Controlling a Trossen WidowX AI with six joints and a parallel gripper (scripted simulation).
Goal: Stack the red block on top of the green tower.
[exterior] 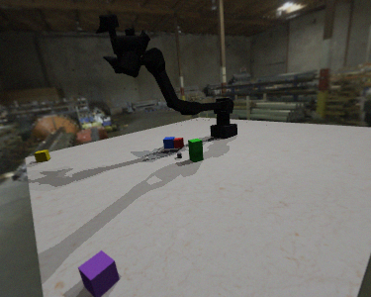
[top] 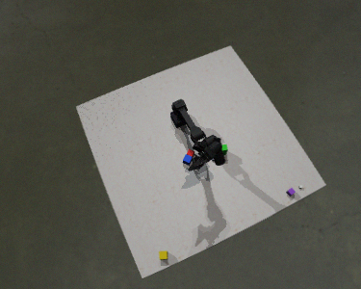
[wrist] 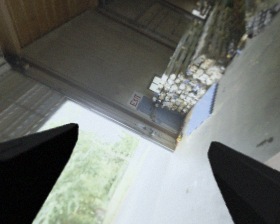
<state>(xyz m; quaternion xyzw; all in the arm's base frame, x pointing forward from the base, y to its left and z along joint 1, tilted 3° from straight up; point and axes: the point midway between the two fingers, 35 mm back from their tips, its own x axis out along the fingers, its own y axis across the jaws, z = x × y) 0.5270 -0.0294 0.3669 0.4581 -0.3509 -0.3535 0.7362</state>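
Right now my gripper tip is 44 cm above the red block, 25 cm past it and 6 cm to the right of it. The rest, counted from my gripper tip: yellow block (43 cm below, 33 cm ahead, 25 cm to the right); small grey cube (45 cm below, 20 cm to the left, 18 cm behind); blue block (43 cm below, 22 cm behind, 4 cm to the left).
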